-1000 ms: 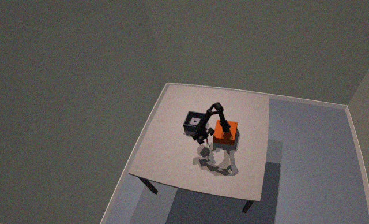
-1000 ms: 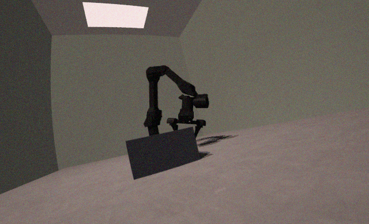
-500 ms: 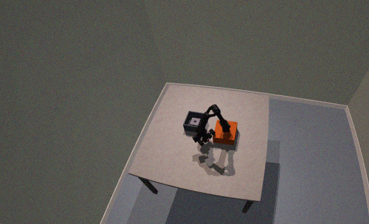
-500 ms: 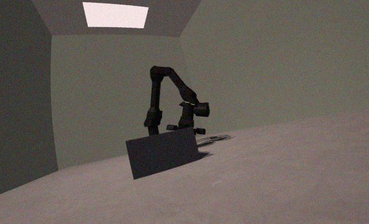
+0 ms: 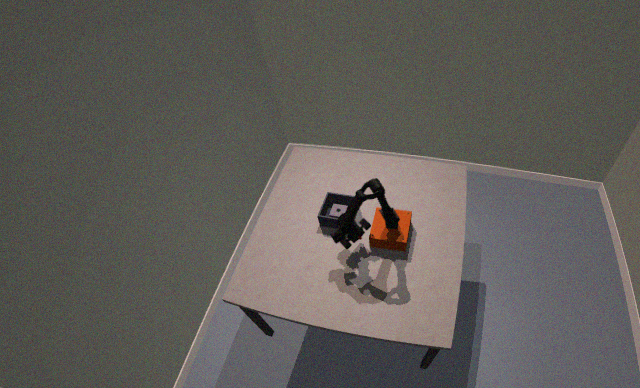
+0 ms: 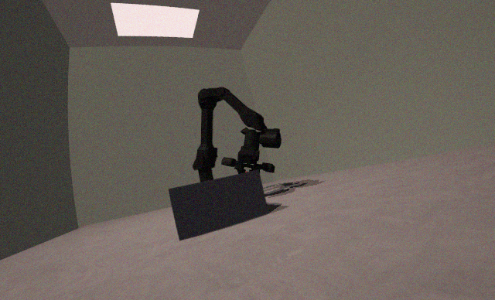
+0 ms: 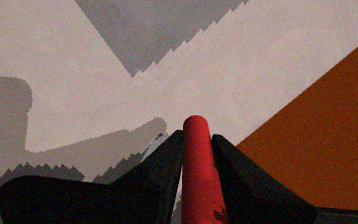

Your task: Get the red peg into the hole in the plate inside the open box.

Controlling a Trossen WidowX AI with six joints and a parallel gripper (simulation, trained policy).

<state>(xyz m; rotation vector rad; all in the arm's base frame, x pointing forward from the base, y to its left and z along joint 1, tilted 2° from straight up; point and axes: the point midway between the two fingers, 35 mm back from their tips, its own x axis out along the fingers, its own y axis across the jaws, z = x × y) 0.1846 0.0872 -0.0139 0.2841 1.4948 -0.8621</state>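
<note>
Right now my gripper tip is 160 mm short of the light plate and 170 mm to the left of it. The rest, counted from my gripper tip: dark box: 160 mm ahead, 170 mm to the right, 20 mm below; then red peg: 10 mm to the left, 20 mm above.
</note>
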